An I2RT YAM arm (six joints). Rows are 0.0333 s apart.
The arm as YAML. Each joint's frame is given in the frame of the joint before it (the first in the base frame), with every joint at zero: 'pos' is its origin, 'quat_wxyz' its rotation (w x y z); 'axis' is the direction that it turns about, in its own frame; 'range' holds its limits. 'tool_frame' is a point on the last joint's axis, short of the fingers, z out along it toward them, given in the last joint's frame.
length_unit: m
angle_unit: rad
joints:
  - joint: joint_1
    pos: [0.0, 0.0, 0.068]
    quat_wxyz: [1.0, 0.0, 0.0, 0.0]
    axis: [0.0, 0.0, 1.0]
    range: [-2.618, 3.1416]
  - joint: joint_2
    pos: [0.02, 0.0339, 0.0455]
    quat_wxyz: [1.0, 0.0, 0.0, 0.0]
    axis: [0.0, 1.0, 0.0]
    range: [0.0, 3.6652]
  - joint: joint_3
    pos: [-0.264, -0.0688, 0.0]
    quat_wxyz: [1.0, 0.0, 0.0, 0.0]
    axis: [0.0, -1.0, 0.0]
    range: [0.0, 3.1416]
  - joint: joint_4
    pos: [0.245, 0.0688, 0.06]
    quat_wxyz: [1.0, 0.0, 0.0, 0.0]
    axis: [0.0, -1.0, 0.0]
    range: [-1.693, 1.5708]
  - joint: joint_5
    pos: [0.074, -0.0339, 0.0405]
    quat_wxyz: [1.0, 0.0, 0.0, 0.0]
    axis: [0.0, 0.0, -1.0]
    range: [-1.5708, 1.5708]
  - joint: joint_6
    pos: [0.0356, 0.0, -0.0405]
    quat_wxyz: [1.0, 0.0, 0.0, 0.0]
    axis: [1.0, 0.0, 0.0]
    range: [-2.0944, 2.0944]
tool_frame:
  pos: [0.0, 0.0, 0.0]
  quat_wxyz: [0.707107, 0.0, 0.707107, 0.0]
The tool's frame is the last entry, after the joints.
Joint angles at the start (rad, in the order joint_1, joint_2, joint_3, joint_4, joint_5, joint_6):
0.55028 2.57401 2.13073 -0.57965 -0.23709 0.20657
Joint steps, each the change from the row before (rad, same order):
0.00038 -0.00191 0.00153 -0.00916 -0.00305 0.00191
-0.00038 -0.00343 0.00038 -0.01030 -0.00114 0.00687
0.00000 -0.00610 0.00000 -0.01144 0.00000 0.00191
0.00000 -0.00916 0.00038 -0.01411 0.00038 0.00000
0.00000 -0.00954 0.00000 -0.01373 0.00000 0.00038
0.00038 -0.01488 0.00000 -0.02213 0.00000 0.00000
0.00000 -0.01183 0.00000 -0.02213 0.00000 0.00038
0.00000 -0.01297 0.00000 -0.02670 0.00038 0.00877
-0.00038 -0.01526 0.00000 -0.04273 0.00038 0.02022
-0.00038 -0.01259 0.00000 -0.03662 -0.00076 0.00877
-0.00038 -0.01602 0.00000 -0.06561 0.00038 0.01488
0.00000 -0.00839 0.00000 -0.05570 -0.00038 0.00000
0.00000 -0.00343 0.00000 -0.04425 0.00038 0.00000
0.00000 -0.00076 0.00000 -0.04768 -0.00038 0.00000
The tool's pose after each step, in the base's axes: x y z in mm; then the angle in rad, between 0 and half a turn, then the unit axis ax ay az. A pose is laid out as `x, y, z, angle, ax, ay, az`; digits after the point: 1 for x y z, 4 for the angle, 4 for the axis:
460.5, 292.7, 112.8, 2.7304, -0.1986, 0.9573, 0.2101
459.8, 292.1, 114.2, 2.7382, -0.1949, 0.9581, 0.2100
458.9, 291.5, 116.7, 2.7435, -0.1937, 0.9585, 0.2092
457.8, 290.8, 120.9, 2.7475, -0.1934, 0.9588, 0.2082
456.6, 290.1, 125.1, 2.7514, -0.1930, 0.9590, 0.2075
454.5, 289.1, 131.6, 2.7582, -0.1928, 0.9593, 0.2061
452.5, 287.8, 136.6, 2.7677, -0.1921, 0.9599, 0.2042
450.1, 286.3, 141.9, 2.7820, -0.1870, 0.9613, 0.2023
446.3, 283.7, 147.5, 2.8109, -0.1755, 0.9642, 0.1985
442.9, 281.5, 152.2, 2.8348, -0.1698, 0.9660, 0.1949
436.9, 277.5, 157.4, 2.8826, -0.1597, 0.9695, 0.1860
431.8, 274.4, 159.3, 2.9258, -0.1571, 0.9716, 0.1769
427.8, 271.9, 159.5, 2.9629, -0.1548, 0.9734, 0.1688
423.5, 269.3, 158.5, 3.0058, -0.1523, 0.9753, 0.1598

